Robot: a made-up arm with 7 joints.
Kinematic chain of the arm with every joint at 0, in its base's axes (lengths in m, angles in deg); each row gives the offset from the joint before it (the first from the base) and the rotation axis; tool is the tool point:
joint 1: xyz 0 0 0 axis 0 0.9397 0.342
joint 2: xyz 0 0 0 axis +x
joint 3: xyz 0 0 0 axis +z
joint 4: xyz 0.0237 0 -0.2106 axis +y
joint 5: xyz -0.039 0 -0.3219 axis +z
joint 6: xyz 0 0 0 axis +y
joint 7: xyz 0 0 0 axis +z
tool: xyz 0 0 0
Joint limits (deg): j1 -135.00..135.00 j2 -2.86..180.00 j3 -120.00..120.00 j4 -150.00..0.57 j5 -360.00..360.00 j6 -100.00..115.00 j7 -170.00..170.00
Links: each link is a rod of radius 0.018 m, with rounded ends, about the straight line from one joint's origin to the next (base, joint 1, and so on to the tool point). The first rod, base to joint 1, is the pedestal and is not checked.
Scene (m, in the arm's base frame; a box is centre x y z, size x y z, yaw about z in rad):
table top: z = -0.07
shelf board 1: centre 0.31 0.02 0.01 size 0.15 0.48 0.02 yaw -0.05
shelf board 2: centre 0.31 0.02 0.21 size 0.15 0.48 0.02 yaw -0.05
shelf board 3: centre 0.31 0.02 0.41 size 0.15 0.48 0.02 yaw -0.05
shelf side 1: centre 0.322 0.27 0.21 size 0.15 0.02 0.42 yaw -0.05
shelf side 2: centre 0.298 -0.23 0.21 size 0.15 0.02 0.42 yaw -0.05
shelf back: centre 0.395 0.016 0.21 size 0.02 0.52 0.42 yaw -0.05
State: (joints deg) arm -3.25 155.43 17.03 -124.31 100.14 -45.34 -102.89
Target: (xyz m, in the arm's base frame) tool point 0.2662 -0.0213 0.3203
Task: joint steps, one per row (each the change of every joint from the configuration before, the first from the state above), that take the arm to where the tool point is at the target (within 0.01 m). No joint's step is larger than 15 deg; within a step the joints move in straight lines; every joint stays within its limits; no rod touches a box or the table.
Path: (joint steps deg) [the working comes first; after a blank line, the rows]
Joints at the target: -12.73 153.12 19.42 -93.33 100.14 -45.34 -102.89
Straight joint move there: touches shelf board 2.

1: -13.24 4.29 -0.72 -6.42 -3.77 -2.65 5.14
2: -13.25 4.28 -0.73 -6.43 -3.76 -2.64 5.14
3: -13.24 4.29 -0.72 -6.42 -3.77 -2.65 5.14
4: -13.24 4.28 -0.72 -6.42 -3.77 -2.64 5.14
5: 10.87 -4.86 1.32 14.17 3.77 2.64 -5.14
6: 10.88 -4.86 1.32 14.16 3.77 2.65 -5.14
7: 10.87 -4.86 1.32 14.17 3.76 2.64 -5.14
8: 10.87 -4.87 1.32 14.17 3.77 2.65 -5.14

